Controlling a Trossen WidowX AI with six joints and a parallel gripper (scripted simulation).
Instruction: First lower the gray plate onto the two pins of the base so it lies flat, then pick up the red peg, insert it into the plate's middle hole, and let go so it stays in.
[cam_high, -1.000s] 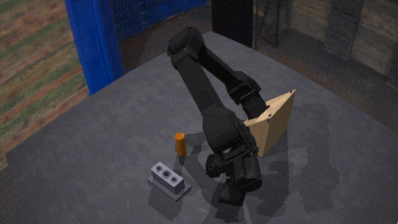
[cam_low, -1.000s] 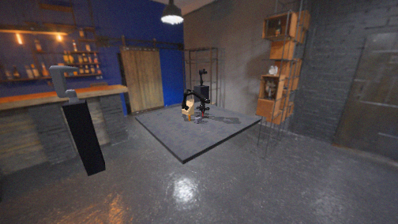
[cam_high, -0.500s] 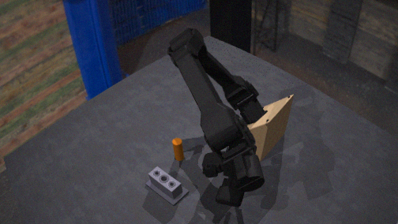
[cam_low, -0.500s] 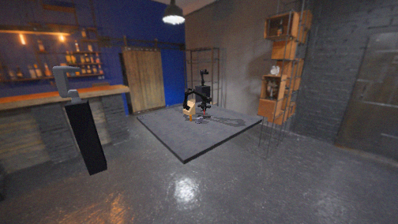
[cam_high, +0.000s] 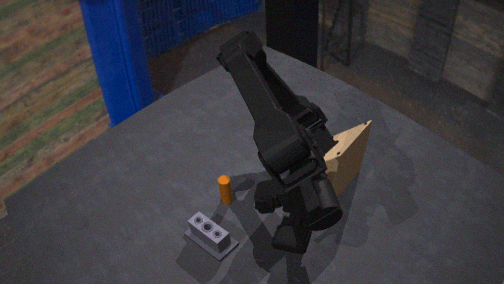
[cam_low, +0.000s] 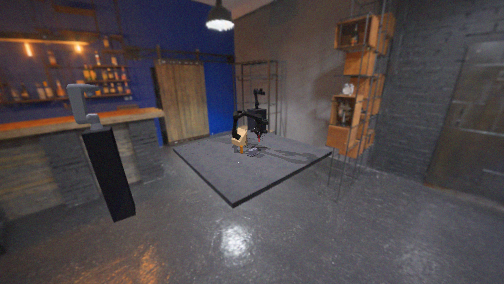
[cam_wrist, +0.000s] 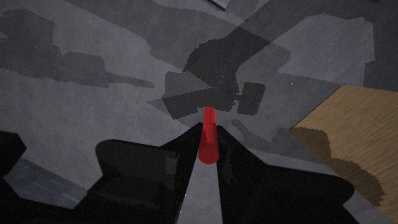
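The plate is 11 cm ahead of my gripper tip, 17 cm to the right of it and 7 cm below it. Also, from my gripper tip: orange cylinder (24 cm to the right, 7 cm below); then red peg (right at my gripper tip).
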